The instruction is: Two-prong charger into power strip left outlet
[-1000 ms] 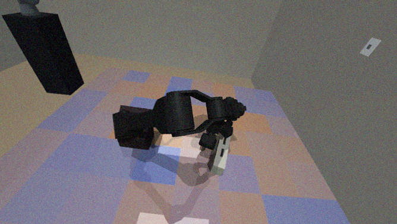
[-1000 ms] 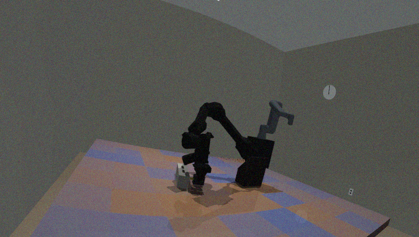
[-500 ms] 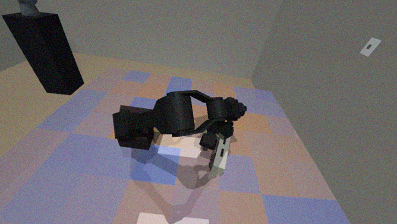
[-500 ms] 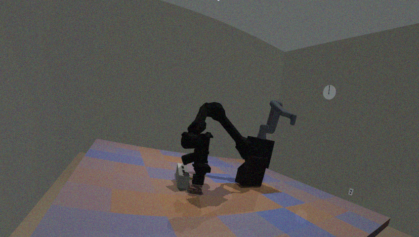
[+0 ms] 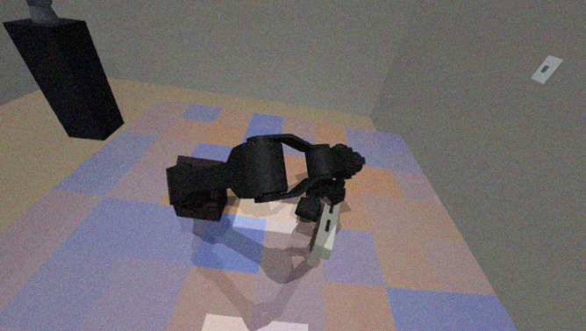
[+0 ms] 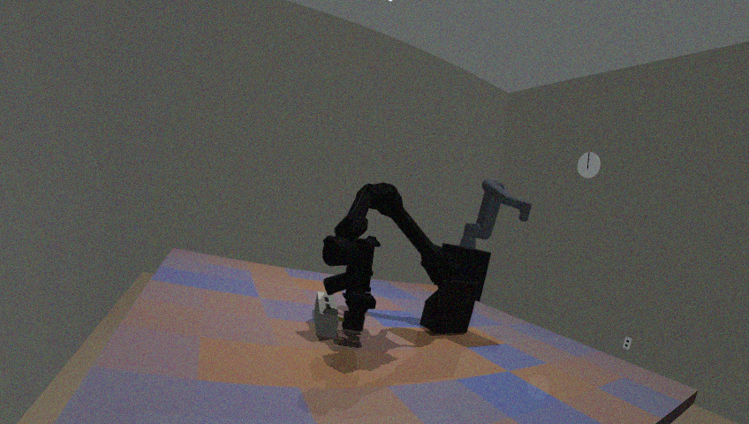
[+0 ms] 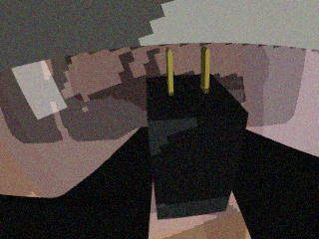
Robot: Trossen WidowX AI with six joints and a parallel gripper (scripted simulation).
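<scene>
Right now the two-prong charger is 20 mm ahead of my gripper tip, 10 mm to the right of it and 10 mm above it.
</scene>
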